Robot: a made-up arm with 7 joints. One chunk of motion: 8 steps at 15 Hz.
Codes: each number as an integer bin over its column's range. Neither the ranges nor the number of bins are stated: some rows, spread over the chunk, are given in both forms.
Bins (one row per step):
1: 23 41 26 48 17 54
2: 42 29 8 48 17 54
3: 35 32 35 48 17 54
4: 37 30 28 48 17 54
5: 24 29 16 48 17 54
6: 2 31 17 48 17 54
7: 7 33 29 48 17 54
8: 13 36 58 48 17 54
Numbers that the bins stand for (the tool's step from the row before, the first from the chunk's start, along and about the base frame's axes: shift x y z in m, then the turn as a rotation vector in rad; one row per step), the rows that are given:
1: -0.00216 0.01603 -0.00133 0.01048 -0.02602 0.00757
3: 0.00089 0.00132 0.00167 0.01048 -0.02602 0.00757
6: -0.00749 -0.00032 -0.00433 0.01048 -0.02602 0.00757
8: -0.00470 0.00786 0.00933 0.01048 -0.02602 0.00757
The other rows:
2: 0.00267 -0.00359 -0.00733 0.01048 -0.02602 0.00757
4: 0.00140 -0.00195 -0.00067 0.01048 -0.02602 0.00757
5: -0.00190 -0.00359 -0.00467 0.01048 -0.02602 0.00757
7: -0.00622 0.00295 -0.00033 0.01048 -0.02602 0.00757

